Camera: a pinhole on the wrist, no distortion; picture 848 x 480 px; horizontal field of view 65.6 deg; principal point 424.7 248.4 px. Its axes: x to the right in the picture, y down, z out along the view. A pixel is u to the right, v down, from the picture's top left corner.
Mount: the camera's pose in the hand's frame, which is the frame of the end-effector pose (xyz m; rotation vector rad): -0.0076 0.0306 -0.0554 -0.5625 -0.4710 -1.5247
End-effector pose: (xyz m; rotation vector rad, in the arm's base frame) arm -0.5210 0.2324 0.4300 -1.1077 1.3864 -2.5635
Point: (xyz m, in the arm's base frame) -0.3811 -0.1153 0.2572
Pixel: 410 84
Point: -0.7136 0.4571 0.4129
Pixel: behind the camera
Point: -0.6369 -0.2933 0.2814
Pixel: 238 444
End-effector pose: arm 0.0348 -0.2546 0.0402 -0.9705 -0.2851 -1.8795
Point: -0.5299 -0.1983 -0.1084
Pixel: behind the camera
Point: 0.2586 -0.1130 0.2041
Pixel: 798 178
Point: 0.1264 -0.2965 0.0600
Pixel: 457 382
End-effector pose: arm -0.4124 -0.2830 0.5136 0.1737 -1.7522 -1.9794
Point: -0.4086 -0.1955 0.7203
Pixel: 348 243
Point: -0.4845 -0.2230 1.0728
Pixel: 103 436
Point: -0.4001 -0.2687 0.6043
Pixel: 434 280
